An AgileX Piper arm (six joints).
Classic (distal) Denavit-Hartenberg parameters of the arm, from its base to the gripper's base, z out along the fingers. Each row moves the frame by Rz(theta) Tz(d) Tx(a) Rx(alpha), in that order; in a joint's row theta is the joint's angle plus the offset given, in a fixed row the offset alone. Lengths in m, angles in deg.
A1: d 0.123  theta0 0  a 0  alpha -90
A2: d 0  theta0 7.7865  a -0.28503  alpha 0
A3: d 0  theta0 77.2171  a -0.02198  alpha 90
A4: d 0.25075  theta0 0  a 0  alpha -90
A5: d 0  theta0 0  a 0  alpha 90
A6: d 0.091  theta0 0  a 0  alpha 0
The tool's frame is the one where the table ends.
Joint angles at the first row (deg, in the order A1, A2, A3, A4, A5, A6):
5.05, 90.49, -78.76, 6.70, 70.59, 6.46
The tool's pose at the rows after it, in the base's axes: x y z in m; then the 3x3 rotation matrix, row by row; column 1 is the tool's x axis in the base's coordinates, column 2 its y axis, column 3 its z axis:
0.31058 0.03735 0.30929; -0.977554 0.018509 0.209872; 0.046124 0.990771 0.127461; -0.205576 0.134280 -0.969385
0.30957 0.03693 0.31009; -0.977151 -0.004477 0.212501; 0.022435 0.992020 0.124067; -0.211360 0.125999 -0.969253
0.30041 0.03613 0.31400; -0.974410 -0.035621 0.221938; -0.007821 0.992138 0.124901; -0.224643 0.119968 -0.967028
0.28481 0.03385 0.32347; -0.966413 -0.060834 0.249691; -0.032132 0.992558 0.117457; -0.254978 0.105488 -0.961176
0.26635 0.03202 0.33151; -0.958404 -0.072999 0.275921; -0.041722 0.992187 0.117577; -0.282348 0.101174 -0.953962
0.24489 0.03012 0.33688; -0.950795 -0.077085 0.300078; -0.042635 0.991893 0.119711; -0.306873 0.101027 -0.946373
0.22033 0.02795 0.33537; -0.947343 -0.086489 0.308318; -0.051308 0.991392 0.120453; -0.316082 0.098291 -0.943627
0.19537 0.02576 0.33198; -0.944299 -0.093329 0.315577; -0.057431 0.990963 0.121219; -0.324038 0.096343 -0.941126
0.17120 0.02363 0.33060; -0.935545 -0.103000 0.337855; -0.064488 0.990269 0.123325; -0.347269 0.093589 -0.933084
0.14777 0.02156 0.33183; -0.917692 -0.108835 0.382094; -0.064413 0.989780 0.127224; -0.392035 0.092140 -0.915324
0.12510 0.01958 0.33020; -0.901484 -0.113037 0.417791; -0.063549 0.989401 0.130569; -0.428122 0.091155 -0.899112
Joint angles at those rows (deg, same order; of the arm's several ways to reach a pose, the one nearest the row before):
5.05, 90.49, -78.76, 6.61, 70.59, 5.42
5.05, 90.23, -78.64, 6.38, 70.59, 4.12
5.05, 88.18, -77.15, 6.38, 70.59, 2.37
5.05, 84.51, -75.22, 5.78, 70.71, 1.14
5.05, 80.34, -72.71, 5.64, 70.81, 0.60
5.05, 75.62, -69.46, 5.64, 70.81, 0.51
5.05, 70.48, -64.84, 5.64, 70.83, 0.00
5.05, 65.19, -60.22, 5.64, 71.06, -0.34
5.05, 59.73, -56.37, 5.64, 71.30, -0.77
5.05, 53.97, -53.34, 5.64, 71.29, -0.86
5.05, 48.36, -50.35, 5.64, 71.63, -0.86

